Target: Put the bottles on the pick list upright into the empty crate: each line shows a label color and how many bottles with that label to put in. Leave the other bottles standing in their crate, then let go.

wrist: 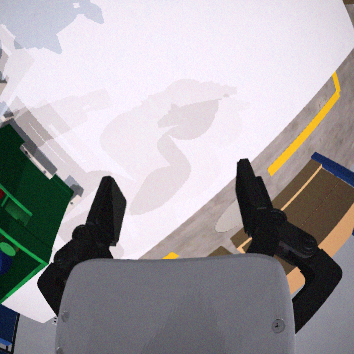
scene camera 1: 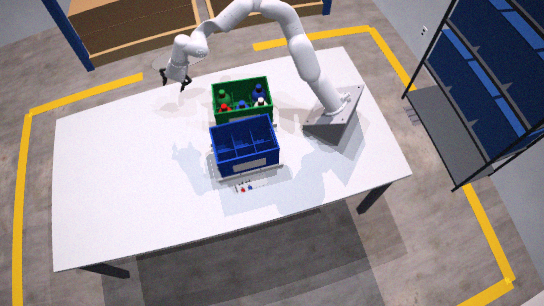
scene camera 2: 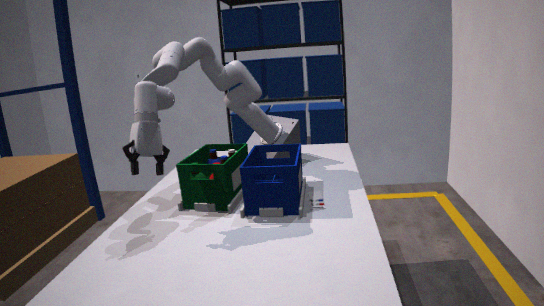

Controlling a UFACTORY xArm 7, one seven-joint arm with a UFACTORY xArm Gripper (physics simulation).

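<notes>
The green crate holds several standing bottles: a green-capped one, a red-capped one, two blue-capped ones and a white-capped one. The blue crate stands beside it; its visible compartments hold no bottle. The pick list lies in front of the blue crate with a red and a blue mark; its numbers are too small to read. My gripper is open and empty, high over the table's back edge, to the left of the green crate in scene camera 1.
Both crates stand in low light-coloured holders on the white table. The arm's grey base is to the right of the crates in scene camera 1. A shelf rack and wooden boxes stand beyond the table.
</notes>
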